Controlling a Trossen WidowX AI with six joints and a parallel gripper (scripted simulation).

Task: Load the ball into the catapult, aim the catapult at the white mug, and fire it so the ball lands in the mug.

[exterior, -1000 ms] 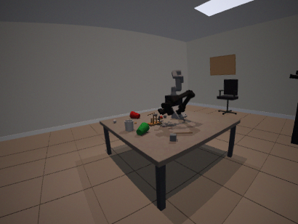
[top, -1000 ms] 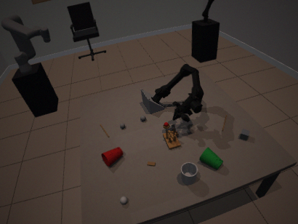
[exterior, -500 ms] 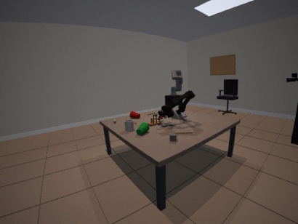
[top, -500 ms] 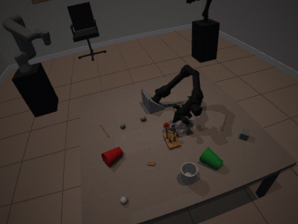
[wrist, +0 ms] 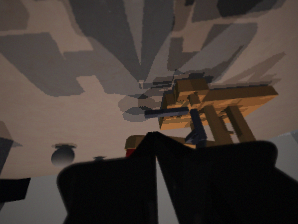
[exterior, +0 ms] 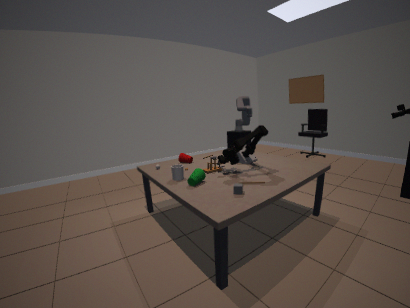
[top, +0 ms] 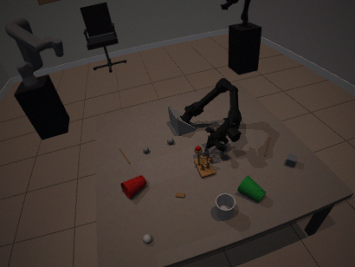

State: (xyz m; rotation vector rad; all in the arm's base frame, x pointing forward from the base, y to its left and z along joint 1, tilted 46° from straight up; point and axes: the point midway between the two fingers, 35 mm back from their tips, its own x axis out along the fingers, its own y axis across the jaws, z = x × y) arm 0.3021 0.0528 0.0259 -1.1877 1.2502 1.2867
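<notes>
Now: the red ball 2 cm behind my gripper tip, 4 cm to the right of it and 1 cm above it. Round my gripper tip: wooden catapult: 5 cm ahead, 3 cm to the right; then white mug: 40 cm ahead, 7 cm to the right, 2 cm below; then small wood block: 22 cm ahead, 24 cm to the right, 5 cm below.
</notes>
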